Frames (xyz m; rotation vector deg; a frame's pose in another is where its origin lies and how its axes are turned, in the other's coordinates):
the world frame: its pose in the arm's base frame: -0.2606 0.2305 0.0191 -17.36 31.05 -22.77
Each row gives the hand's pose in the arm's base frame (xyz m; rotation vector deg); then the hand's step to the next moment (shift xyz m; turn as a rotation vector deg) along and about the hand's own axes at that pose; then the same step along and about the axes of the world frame.
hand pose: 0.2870 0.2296 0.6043 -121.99 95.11 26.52
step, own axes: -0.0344 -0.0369 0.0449 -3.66 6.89 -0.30
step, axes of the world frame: 0.0028 0.0667 0.0104 -7.14 -1.38 -2.86
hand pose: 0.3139 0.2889 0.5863 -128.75 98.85 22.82
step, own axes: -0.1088 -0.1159 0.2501 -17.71 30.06 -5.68
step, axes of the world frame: 0.0399 0.2850 -0.0707 -33.30 -7.96 -8.77
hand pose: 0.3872 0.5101 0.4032 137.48 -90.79 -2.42
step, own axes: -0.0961 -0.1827 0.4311 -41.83 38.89 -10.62
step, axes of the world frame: 0.2173 0.2522 -0.3430 -56.87 3.06 -11.44
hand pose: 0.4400 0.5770 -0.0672 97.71 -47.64 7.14
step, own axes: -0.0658 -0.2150 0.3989 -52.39 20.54 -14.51
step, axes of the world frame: 0.2363 -0.1612 -0.3575 -49.63 19.81 -22.84
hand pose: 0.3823 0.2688 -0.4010 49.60 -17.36 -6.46
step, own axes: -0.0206 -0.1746 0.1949 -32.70 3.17 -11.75
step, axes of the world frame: 0.0600 -0.2349 -0.1006 -24.33 12.34 -21.75
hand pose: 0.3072 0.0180 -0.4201 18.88 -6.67 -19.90
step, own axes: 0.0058 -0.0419 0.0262 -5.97 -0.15 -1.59
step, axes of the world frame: 0.0064 -0.0490 -0.0060 -4.46 1.34 -4.06
